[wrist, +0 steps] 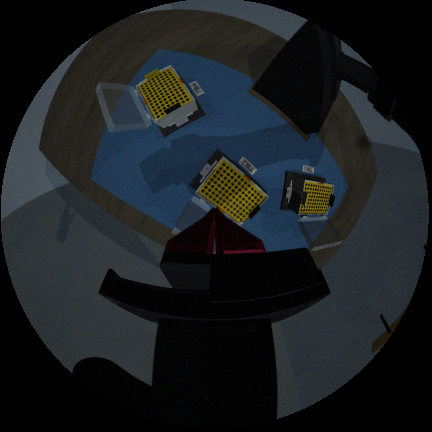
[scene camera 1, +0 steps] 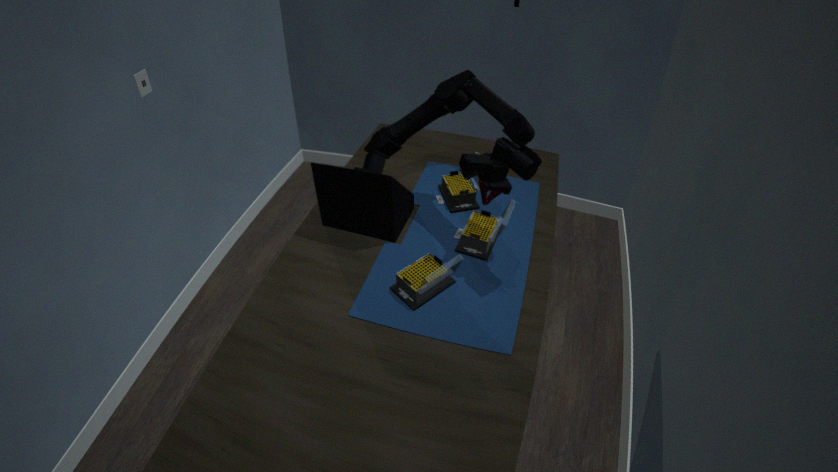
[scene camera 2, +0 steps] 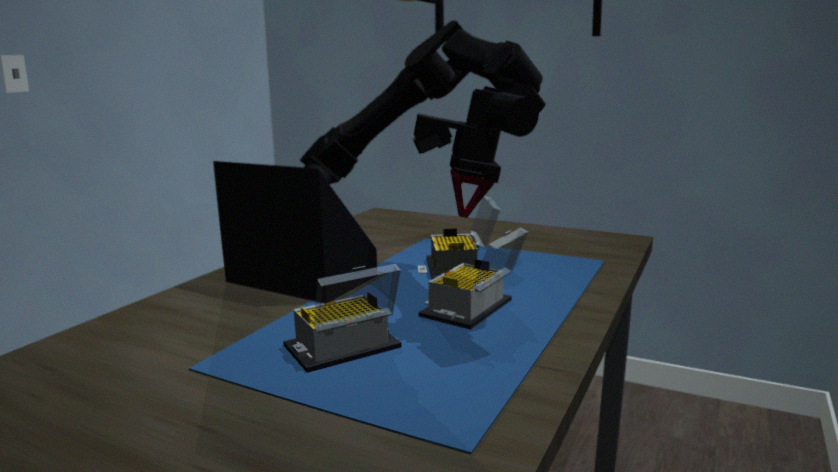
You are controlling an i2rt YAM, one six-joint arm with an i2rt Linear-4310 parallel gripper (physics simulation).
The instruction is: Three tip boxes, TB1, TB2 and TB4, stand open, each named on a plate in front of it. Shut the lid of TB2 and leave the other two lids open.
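Seen in the pictures: gripper, fingertip midpoint: (wrist: 214, 212) (scene camera 1: 484, 204) (scene camera 2: 462, 216); arm's base, link origin: (scene camera 1: 370, 178) (scene camera 2: 302, 202).
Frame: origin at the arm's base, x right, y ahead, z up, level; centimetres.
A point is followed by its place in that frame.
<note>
TB2 (scene camera 1: 476, 243) {z -12.4, x 9.1, y 34.6 cm} (scene camera 2: 450, 300) {z -13.1, x 8.9, y 34.1 cm} (wrist: 231, 190) is the middle box, with a yellow rack inside. Its clear lid (scene camera 1: 505, 218) {z -2.1, x 8.0, y 42.1 cm} (scene camera 2: 509, 249) {z -4.2, x 5.0, y 43.2 cm} (wrist: 189, 216) {z -6.8, x 8.9, y 41.1 cm} stands open, tilted back. TB1 (scene camera 1: 460, 198) {z -12.2, x -11.1, y 27.1 cm} (scene camera 2: 454, 259) {z -12.6, x -11.5, y 27.9 cm} (wrist: 316, 198) stands at the far end; its clear lid (scene camera 2: 485, 219) {z -6.4, x -22.4, y 31.4 cm} (wrist: 322, 234) {z -5.8, x -20.9, y 32.3 cm} is open. TB4 (scene camera 1: 419, 281) {z -10.9, x 28.0, y 21.2 cm} (scene camera 2: 350, 337) (wrist: 166, 95) {z -10.9, x 23.2, y 22.4 cm} is nearest the scene cameras; its clear lid (scene camera 1: 450, 265) {z -2.4, x 28.5, y 29.3 cm} (scene camera 2: 358, 282) {z -3.1, x 30.4, y 28.0 cm} (wrist: 122, 107) {z -6.7, x 28.7, y 27.5 cm} is open. My gripper (scene camera 1: 486, 201) {z 1.3, x 7.1, y 35.6 cm} (scene camera 2: 465, 216) {z 1.3, x 7.1, y 35.6 cm} (wrist: 214, 212) {z 1.3, x 7.1, y 35.6 cm} is shut and empty, above the boxes; in the wrist view its tips overlap TB2's hinge-side edge.
The boxes stand on a blue mat (scene camera 1: 433, 325) {z -16.6, x 37.7, y 27.0 cm} (scene camera 2: 422, 404) {z -16.6, x 36.1, y 39.5 cm} (wrist: 225, 90) {z -16.6, x 14.2, y 14.0 cm} on a wooden table (scene camera 1: 328, 375) {z -16.9, x 58.8, y 4.3 cm} (scene camera 2: 117, 375) {z -16.9, x 44.7, y -5.2 cm}. A large black block (scene camera 1: 360, 202) {z -3.3, x 7.8, y -0.9 cm} (scene camera 2: 269, 234) {z -5.0, x 7.5, y -3.1 cm} (wrist: 300, 80) {z -3.9, x 3.4, y 10.3 cm} stands at the arm's base beside the mat. Small name plates lie in front of the boxes.
</note>
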